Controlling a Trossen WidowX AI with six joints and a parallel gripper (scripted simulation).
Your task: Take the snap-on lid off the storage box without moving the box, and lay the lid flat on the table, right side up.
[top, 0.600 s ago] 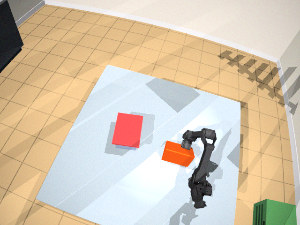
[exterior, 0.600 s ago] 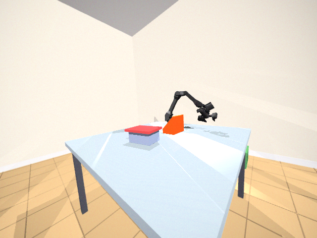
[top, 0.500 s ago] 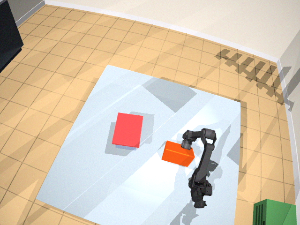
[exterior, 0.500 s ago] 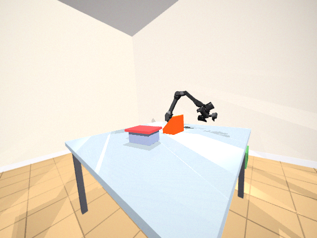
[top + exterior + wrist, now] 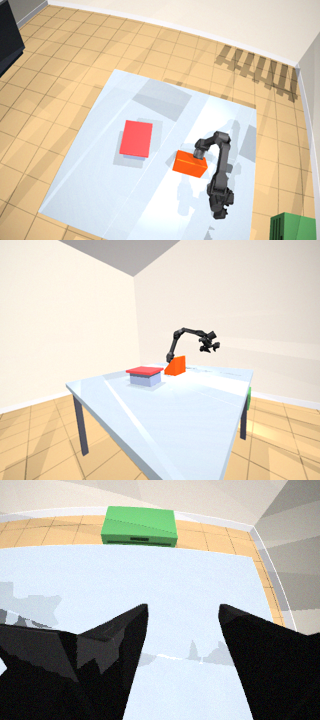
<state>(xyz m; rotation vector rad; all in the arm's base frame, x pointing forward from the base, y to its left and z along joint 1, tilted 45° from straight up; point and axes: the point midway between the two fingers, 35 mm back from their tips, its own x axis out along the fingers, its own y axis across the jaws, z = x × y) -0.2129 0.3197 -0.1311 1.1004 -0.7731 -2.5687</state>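
Right now the red lid is 65 cm ahead of my gripper tip, 29 cm to the right of it and 9 cm below it. The rest, counted from my gripper tip: grey-blue storage box 65 cm ahead, 29 cm to the right, 14 cm below.
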